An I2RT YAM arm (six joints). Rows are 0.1 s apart.
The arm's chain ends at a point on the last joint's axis. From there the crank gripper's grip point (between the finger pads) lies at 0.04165 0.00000 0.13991 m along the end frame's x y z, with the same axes.
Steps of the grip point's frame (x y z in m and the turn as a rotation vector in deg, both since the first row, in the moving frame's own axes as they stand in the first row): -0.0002, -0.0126, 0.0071, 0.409, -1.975, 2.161; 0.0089, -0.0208, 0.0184, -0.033, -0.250, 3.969; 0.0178, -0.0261, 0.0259, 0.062, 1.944, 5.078; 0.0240, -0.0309, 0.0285, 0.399, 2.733, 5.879
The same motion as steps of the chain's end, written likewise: 0.0047, -0.0131, 0.0057, 0.409, -1.975, 2.161; 0.0096, -0.0237, 0.0182, -0.033, -0.250, 3.969; 0.0132, -0.0298, 0.0274, 0.062, 1.944, 5.078; 0.0176, -0.0345, 0.0306, 0.399, 2.733, 5.879
